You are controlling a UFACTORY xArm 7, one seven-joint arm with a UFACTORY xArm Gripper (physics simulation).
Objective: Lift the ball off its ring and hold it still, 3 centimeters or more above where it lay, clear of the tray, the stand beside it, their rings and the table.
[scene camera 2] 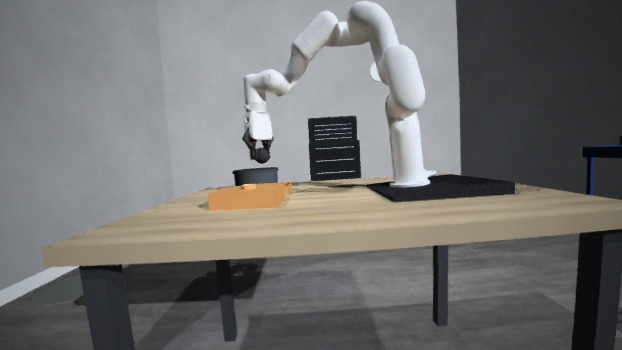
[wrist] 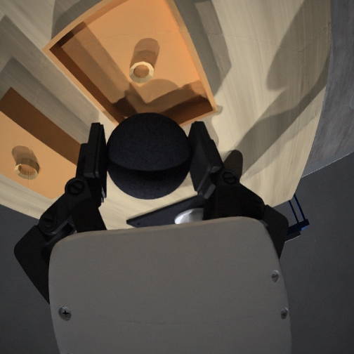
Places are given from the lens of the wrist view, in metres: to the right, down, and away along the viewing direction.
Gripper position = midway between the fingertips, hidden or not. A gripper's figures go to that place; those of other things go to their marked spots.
my gripper (wrist: 147, 135): -0.02, -0.03, 0.12
dark ball (wrist: 148, 155): -0.01, -0.01, 0.10
orange tray (wrist: 125, 64): -0.06, -0.13, 0.18
The marked spots on the orange tray and the dark ball are 0.16 m apart.
